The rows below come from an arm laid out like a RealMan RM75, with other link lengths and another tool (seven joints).
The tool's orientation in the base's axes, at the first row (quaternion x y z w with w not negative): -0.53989 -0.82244 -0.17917 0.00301
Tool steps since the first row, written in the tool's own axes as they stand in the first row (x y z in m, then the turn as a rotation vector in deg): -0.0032 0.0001 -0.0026 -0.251 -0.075 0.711; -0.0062 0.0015 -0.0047 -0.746 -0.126 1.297; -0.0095 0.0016 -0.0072 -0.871 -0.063 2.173; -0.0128 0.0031 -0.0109 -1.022 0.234 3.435; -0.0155 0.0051 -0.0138 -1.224 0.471 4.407; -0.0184 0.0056 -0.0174 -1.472 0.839 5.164; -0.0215 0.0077 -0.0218 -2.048 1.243 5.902; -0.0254 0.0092 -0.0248 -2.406 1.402 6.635; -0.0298 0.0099 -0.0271 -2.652 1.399 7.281; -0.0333 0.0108 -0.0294 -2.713 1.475 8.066; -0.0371 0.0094 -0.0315 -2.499 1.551 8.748; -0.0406 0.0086 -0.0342 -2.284 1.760 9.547; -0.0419 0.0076 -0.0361 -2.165 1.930 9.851
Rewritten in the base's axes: 0.0009 -0.0036 0.0018 0.172 -0.037 -0.737; 0.0030 -0.0064 0.0036 0.444 -0.320 -1.398; 0.0040 -0.0100 0.0053 0.717 -0.147 -2.225; 0.0060 -0.0135 0.0086 1.282 0.200 -3.349; 0.0084 -0.0161 0.0113 1.760 0.394 -4.230; 0.0094 -0.0195 0.0143 2.333 0.529 -4.880; 0.0117 -0.0228 0.0184 3.072 0.381 -5.567; 0.0141 -0.0267 0.0208 3.501 0.338 -6.278; 0.0161 -0.0310 0.0223 3.722 0.311 -6.932; 0.0179 -0.0345 0.0241 3.963 0.517 -7.656; 0.0179 -0.0390 0.0249 4.070 0.937 -8.230; 0.0181 -0.0432 0.0265 4.317 1.440 -8.874; 0.0174 -0.0452 0.0277 4.476 1.696 -9.085
